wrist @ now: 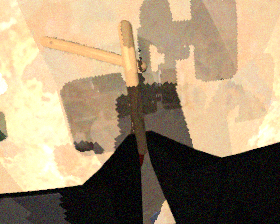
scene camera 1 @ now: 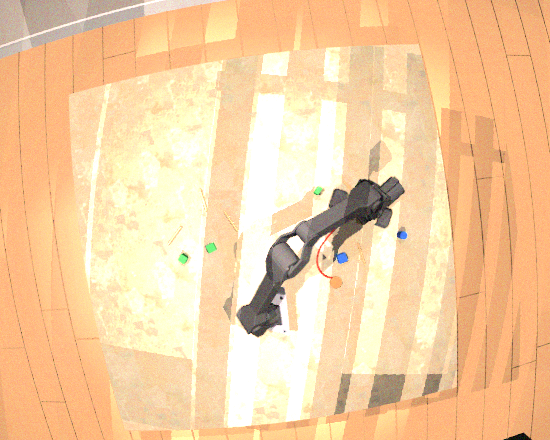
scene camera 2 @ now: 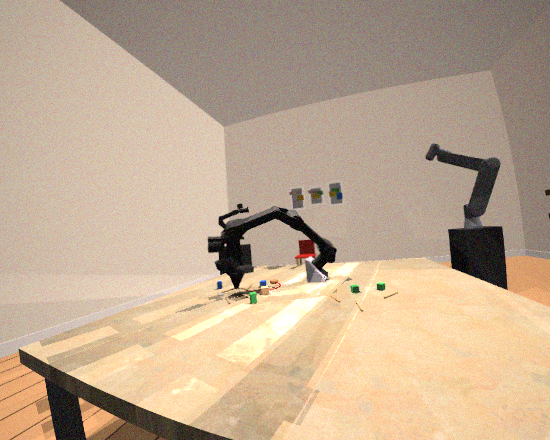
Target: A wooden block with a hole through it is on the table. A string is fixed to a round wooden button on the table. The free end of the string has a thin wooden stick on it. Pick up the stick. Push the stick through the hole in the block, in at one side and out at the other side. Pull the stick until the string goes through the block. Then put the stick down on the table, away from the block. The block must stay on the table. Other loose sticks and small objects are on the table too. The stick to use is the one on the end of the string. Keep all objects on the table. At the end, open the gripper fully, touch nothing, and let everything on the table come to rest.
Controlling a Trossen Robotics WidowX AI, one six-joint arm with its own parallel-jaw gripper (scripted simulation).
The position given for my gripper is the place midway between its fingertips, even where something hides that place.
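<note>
Scene camera 2 has my gripper [scene camera 2: 236,288] in it, and then the wrist view gives me my gripper [wrist: 140,139] too.
</note>
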